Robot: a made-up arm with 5 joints.
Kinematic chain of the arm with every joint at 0, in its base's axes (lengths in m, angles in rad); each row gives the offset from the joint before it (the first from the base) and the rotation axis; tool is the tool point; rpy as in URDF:
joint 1: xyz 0 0 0.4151 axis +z
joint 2: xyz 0 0 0 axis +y
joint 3: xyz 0.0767 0 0.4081 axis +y
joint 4: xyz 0.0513 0 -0.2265 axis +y
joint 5: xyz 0.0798 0 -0.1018 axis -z
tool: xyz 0 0 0 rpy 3.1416 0 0
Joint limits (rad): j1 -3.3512..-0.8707 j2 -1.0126..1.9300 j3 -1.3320..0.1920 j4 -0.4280..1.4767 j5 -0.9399..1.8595
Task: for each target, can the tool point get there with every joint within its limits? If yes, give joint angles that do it. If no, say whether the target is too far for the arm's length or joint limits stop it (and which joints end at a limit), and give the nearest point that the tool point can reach.
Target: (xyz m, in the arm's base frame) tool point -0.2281 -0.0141 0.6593
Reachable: yes | joints -3.0798 -0.4185 -0.4600 0.4098 0.7168
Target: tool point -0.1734 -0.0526 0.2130
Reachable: yes | joints -2.8472 1.1914 -0.2989 0.4600 0.6949
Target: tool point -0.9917 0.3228 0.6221
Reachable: no: too far | nearest point -0.6120 0.1302 0.5400 | short by 0.434 m
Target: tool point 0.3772 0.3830 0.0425
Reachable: no: joint limits stop it (at a limit: joint 1, joint 2) | nearest point 0.0116 -0.0138 0.0689 | short by 0.540 m
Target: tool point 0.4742 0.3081 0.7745
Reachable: no: joint limits stop it (at a limit: joint 2, joint 3, joint 4) | nearest point 0.1820 0.1183 1.0150 | short by 0.423 m
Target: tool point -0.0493 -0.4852 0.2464
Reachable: yes | joints -1.6721 0.9515 -1.0976 0.5995 -0.0107
